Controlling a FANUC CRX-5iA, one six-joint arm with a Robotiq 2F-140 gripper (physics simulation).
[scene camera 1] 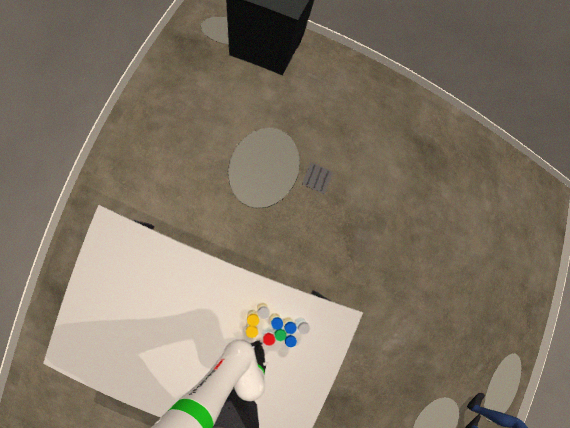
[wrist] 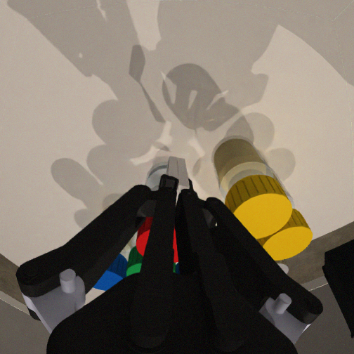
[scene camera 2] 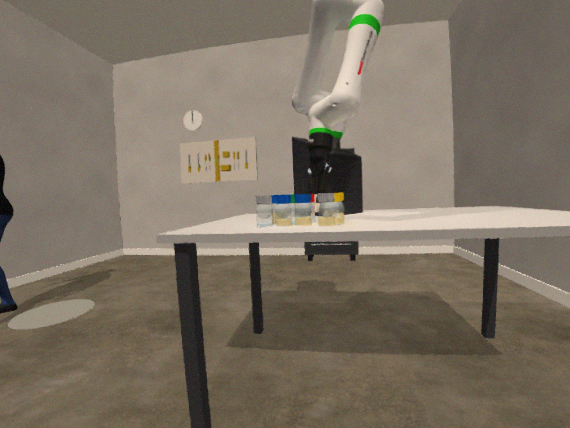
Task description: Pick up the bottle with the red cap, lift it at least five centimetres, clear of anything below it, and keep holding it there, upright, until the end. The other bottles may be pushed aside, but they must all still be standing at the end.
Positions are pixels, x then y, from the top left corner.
Labels:
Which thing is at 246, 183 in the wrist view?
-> A yellow-capped bottle.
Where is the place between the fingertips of the gripper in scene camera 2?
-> At 314, 211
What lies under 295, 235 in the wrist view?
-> A yellow-capped bottle.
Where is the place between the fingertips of the gripper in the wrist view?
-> At 174, 169

